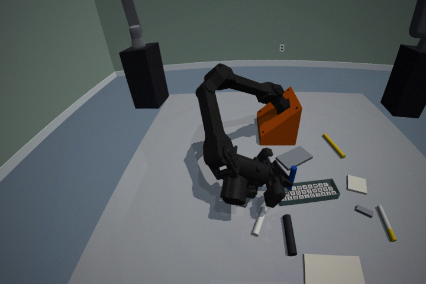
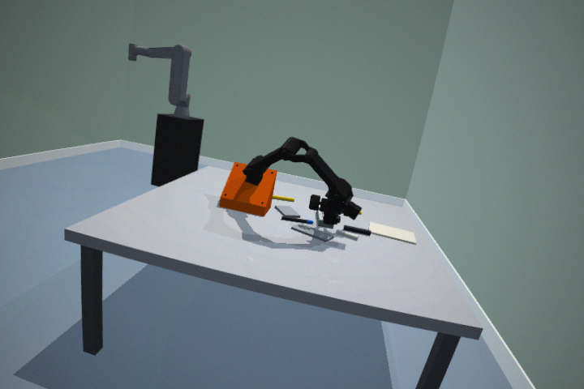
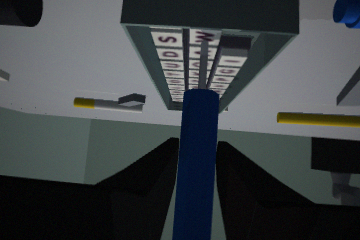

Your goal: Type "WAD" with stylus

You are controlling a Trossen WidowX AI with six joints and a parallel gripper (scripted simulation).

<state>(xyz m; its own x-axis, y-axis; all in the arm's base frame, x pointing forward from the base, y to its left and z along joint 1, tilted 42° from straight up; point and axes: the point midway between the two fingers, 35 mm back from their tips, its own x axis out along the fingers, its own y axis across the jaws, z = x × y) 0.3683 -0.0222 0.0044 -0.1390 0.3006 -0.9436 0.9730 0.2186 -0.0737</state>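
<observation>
My gripper tip is now 10 mm above the blue stylus. From my gripper tip the other things lie so: grey stylus tip (50 mm below); white cylinder (110 mm ahead, 80 mm to the right, 60 mm below); D key (10 mm ahead, 30 mm to the left, 60 mm below).
</observation>
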